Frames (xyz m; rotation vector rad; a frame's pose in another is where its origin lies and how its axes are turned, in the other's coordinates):
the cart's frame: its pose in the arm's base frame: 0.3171 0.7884 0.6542 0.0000 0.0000 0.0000
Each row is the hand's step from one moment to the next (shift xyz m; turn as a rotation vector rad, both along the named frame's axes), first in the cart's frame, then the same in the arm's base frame.
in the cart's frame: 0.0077 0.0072 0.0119 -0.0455 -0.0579 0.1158
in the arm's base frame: 0.0077 0.0072 0.0119 -0.0455 -0.0579 0.1158
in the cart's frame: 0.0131 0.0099 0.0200 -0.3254 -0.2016 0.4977
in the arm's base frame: 0.0131 0.0099 0.0200 -0.3254 -0.2016 0.4977
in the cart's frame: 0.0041 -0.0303 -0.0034 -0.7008 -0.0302 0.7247
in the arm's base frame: 0.0041 -0.0303 -0.0034 -0.7008 -0.0302 0.7247
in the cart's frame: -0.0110 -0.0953 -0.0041 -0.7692 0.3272 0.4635
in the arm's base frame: -0.0110 -0.0953 -0.0041 -0.7692 0.3272 0.4635
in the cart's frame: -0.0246 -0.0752 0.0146 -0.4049 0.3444 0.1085
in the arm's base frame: -0.0246 -0.0752 0.0146 -0.4049 0.3444 0.1085
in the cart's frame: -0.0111 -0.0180 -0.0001 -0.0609 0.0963 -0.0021
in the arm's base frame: -0.0111 -0.0180 -0.0001 -0.0609 0.0963 -0.0021
